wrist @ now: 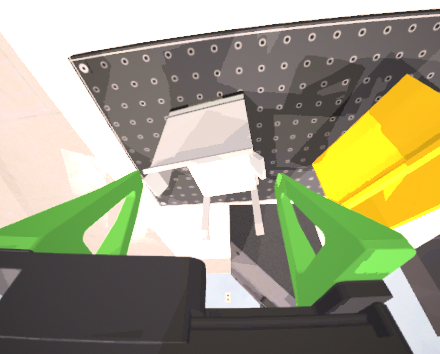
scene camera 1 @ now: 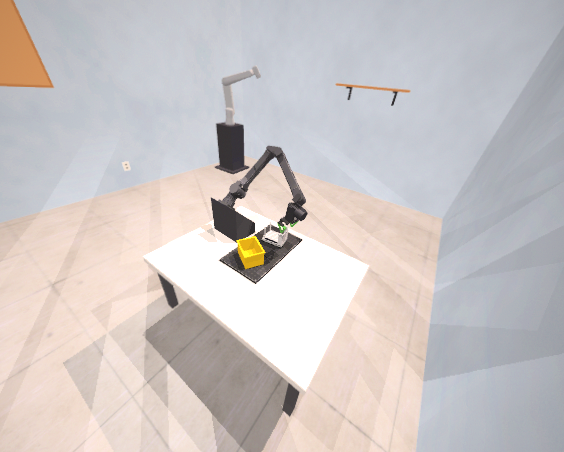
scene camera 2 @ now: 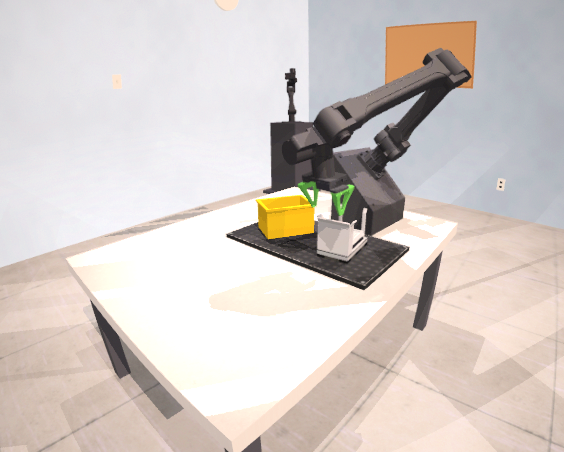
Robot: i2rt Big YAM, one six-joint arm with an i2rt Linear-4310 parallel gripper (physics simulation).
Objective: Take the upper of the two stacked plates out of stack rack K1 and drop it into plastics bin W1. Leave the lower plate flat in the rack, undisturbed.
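Frame: origin at the arm's base, x ahead, y left, z up, level; metres.
Where they show: gripper, fingertip midpoint: (wrist: 209,178) (scene camera 1: 286,229) (scene camera 2: 327,211); arm's base, link origin: (scene camera 1: 226,206) (scene camera 2: 370,165).
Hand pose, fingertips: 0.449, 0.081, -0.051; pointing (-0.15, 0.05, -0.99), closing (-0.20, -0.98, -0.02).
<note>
Things, the pixels of their top centre, and the offset from my fingertips, as dx, dy, dz. "spot": a spot on its surface instead. Level surfaces: height alone.
- Stack rack K1, top centre: (wrist: 220,213) (scene camera 2: 345,211) (scene camera 1: 275,227) -0.086, +0.007, -0.024
- bright white flat surface, surface spot: (wrist: 225,175) spot: -0.105, +0.003, -0.097
- Plastics bin W1, top centre: (wrist: 422,192) (scene camera 2: 285,201) (scene camera 1: 250,246) -0.114, -0.232, -0.044
- white table, surface height: dz -0.156
Stack rack K1 (scene camera 1: 285,240) (scene camera 2: 334,239) (wrist: 205,132) is a small whitish rack with a tall solid wall and two thin posts opposite it. A bright white flat surface (wrist: 225,175) shows inside it in the wrist view; the two plates cannot be told apart there. Plastics bin W1 (scene camera 1: 251,258) (scene camera 2: 287,223) (wrist: 367,155) is a yellow open box beside the rack. My gripper (scene camera 1: 288,226) (scene camera 2: 328,210) (wrist: 209,178) has green fingers, wide open and empty. It is above the rack, pointing down, with its fingertips spread to either side of the rack in the wrist view.
Rack and bin stand on a black perforated board (scene camera 1: 254,275) (scene camera 2: 367,272) (wrist: 145,75) on the white table (scene camera 1: 300,310) (scene camera 2: 200,330). The arm's dark wedge-shaped base (scene camera 1: 230,220) (scene camera 2: 386,205) stands behind them. A second arm on a black pedestal (scene camera 1: 230,147) (scene camera 2: 282,155) stands beyond the table.
</note>
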